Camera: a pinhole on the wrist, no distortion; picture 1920 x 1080 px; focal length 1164.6 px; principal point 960.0 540.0 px. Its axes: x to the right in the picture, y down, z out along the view. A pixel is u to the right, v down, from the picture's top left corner.
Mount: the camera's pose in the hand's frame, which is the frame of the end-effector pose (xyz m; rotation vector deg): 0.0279 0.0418 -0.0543 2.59 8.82 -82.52
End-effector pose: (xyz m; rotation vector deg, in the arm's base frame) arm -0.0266 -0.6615 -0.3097 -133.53 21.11 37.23
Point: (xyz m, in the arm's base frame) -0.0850 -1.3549 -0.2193
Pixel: behind the camera
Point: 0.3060 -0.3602 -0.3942
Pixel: outside the picture
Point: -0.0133 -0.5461 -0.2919
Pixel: outside the picture
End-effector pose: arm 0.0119 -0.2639 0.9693 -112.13 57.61 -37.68
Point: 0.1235 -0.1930 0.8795
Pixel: 974 262
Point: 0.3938 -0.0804 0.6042
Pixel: 708 476
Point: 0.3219 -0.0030 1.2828
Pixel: outside the picture
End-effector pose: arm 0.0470 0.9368 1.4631 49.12 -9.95 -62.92
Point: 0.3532 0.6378 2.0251
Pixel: outside the picture
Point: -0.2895 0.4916 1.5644
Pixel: 1437 708
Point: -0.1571 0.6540 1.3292
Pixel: outside the picture
